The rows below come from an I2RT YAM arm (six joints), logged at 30 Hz.
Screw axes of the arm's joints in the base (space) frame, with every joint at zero. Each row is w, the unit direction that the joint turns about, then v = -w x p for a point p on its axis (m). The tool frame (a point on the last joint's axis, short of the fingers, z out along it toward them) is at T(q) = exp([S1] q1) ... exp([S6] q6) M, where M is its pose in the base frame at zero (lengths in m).
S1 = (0, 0, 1, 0, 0, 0)
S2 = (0, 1, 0, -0.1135, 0, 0.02)
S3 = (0, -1, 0, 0.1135, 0, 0.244)
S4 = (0, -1, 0, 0.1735, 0, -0.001)
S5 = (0, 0, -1, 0, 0.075, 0)
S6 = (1, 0, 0, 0, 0.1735, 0)
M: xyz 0.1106 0 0.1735 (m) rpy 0 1.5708 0 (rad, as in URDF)
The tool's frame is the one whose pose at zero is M.
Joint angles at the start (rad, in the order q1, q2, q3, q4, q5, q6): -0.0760 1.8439 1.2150 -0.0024 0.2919 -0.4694
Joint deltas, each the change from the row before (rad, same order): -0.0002 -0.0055 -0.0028 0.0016 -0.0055 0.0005; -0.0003 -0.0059 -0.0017 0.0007 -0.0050 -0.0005; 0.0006 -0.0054 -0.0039 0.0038 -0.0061 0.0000; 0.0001 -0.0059 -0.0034 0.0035 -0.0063 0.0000; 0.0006 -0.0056 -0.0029 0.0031 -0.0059 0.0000; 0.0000 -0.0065 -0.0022 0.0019 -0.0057 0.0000; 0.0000 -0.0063 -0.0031 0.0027 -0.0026 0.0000; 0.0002 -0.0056 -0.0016 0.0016 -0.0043 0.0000; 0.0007 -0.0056 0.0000 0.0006 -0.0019 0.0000; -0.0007 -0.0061 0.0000 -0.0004 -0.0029 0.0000; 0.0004 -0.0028 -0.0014 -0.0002 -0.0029 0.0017
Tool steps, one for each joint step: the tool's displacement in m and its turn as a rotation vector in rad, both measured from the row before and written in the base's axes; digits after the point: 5 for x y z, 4 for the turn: -0.00081 0.00017 0.00136 0.0033 -0.0047 0.0040; -0.00075 0.00011 0.00179 0.0022 -0.0049 0.0040; -0.00081 0.00052 0.00115 0.0031 -0.0056 0.0056; -0.00083 0.00032 0.00147 0.0032 -0.0063 0.0053; -0.00074 0.00050 0.00148 0.0029 -0.0060 0.0054; -0.00083 0.00026 0.00194 0.0028 -0.0064 0.0047; -0.00094 0.00016 0.00166 0.0010 -0.0060 0.0022; -0.00069 0.00028 0.00176 0.0020 -0.0058 0.0038; -0.00052 0.00039 0.00220 0.0006 -0.0063 0.0023; -0.00070 -0.00013 0.00229 0.0012 -0.0058 0.0017; -0.00048 0.00030 0.00058 0.0028 -0.0018 0.0019
